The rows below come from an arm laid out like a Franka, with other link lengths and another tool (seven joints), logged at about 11 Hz.
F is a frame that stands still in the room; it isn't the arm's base.
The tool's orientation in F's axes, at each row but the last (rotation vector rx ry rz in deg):
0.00, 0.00, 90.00
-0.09, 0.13, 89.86
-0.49, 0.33, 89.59
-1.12, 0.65, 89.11
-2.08, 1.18, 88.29
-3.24, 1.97, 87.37
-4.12, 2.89, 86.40
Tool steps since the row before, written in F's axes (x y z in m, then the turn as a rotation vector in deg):
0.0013, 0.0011, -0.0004, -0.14, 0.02, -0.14
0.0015, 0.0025, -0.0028, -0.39, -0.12, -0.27
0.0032, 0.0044, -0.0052, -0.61, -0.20, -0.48
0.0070, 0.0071, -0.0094, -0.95, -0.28, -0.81
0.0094, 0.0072, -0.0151, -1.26, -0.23, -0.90
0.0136, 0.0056, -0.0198, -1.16, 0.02, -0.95
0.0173, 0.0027, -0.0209, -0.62, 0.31, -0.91
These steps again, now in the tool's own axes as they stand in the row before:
0.0011, -0.0013, -0.0004, 0.02, 0.14, -0.14
0.0025, -0.0015, -0.0028, -0.12, 0.39, -0.27
0.0045, -0.0032, -0.0052, -0.20, 0.61, -0.48
0.0074, -0.0068, -0.0093, -0.28, 0.95, -0.81
0.0080, -0.0090, -0.0149, -0.23, 1.26, -0.90
0.0074, -0.0130, -0.0196, 0.02, 1.17, -0.93
0.0054, -0.0168, -0.0208, 0.34, 0.65, -0.88

